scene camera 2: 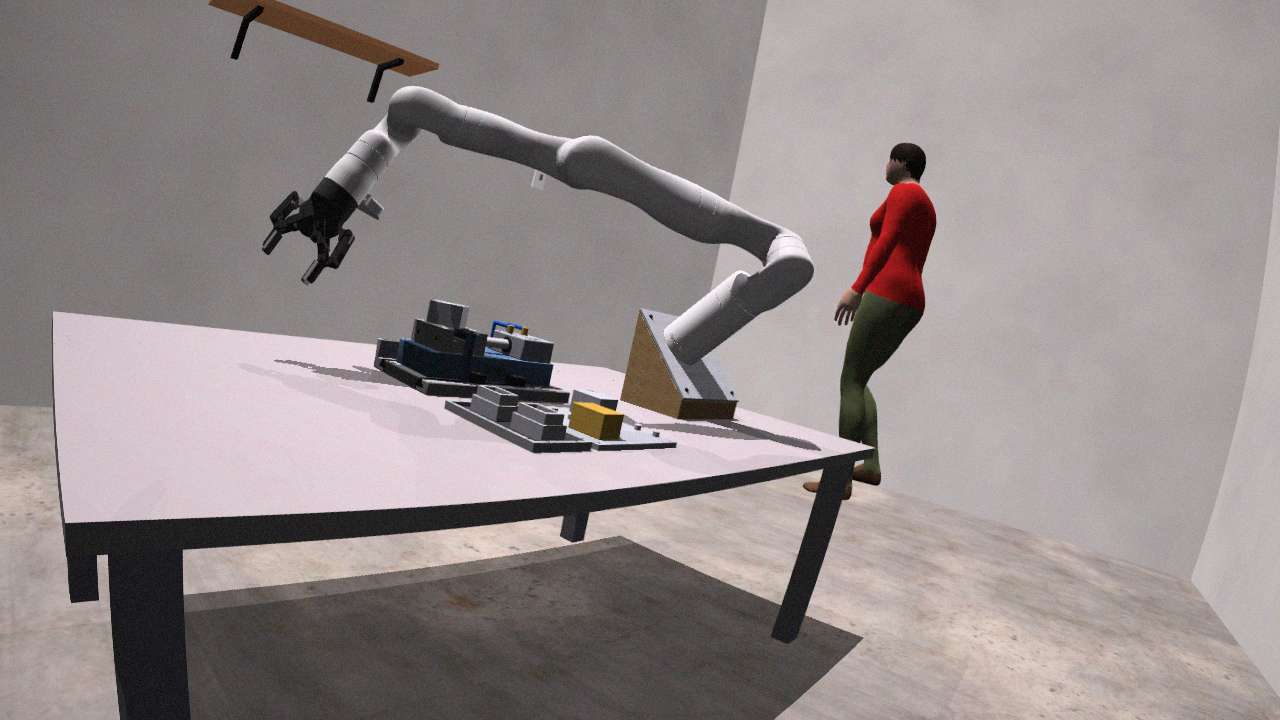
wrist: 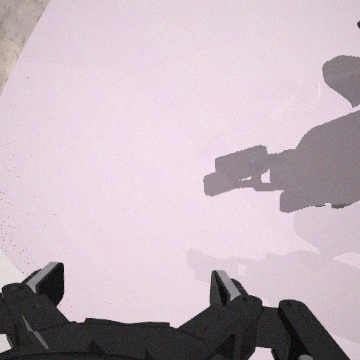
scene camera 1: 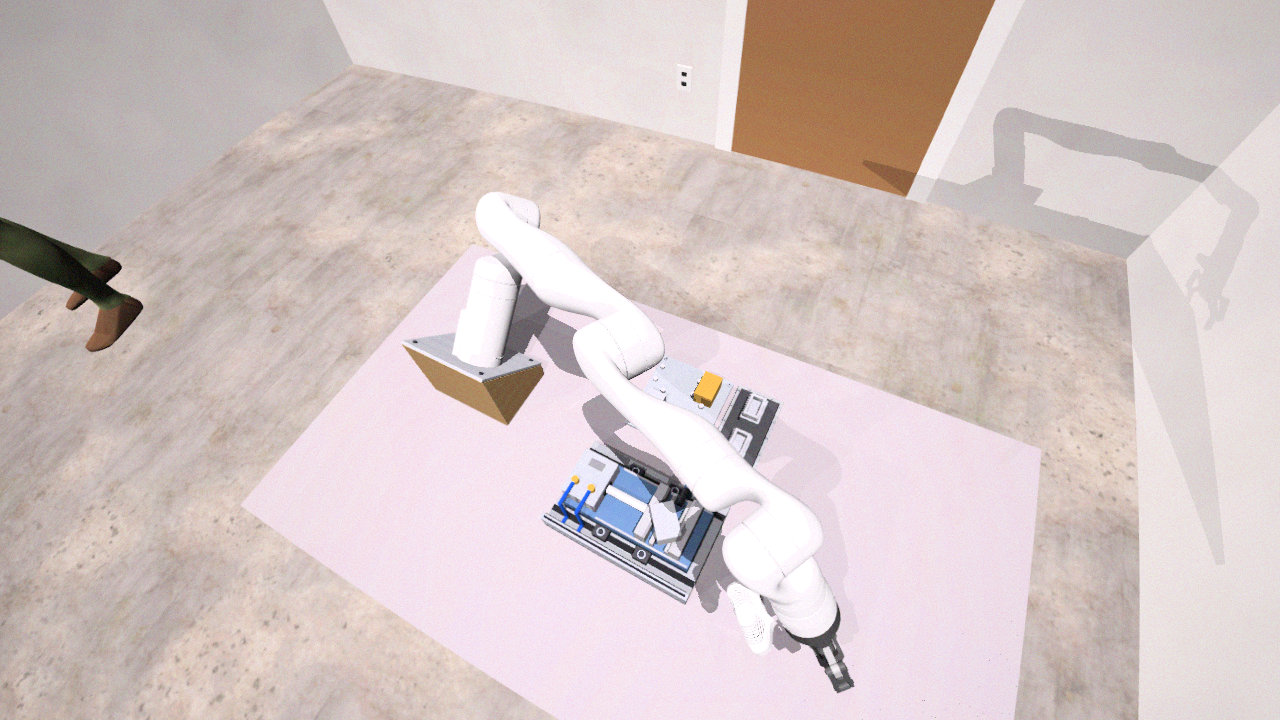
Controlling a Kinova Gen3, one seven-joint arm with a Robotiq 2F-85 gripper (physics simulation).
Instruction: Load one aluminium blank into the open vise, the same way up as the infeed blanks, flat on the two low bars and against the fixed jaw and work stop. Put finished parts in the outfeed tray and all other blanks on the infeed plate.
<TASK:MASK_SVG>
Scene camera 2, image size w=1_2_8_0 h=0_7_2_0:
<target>my gripper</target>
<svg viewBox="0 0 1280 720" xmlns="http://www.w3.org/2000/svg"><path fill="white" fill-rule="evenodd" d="M327 177L323 178L308 200L303 201L299 194L293 191L273 211L270 219L274 227L263 242L262 251L269 255L281 240L282 234L298 230L304 236L309 237L311 241L317 243L318 259L313 261L301 279L306 285L312 284L325 267L337 269L355 240L350 229L345 230L342 226L358 207L358 204L343 187ZM339 235L339 242L329 257L330 238ZM300 207L299 213L287 217L293 210L298 209Z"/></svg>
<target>brass blank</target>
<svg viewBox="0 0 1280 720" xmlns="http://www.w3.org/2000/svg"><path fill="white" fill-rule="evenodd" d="M573 402L568 428L598 440L619 440L624 414L594 403Z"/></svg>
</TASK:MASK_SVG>
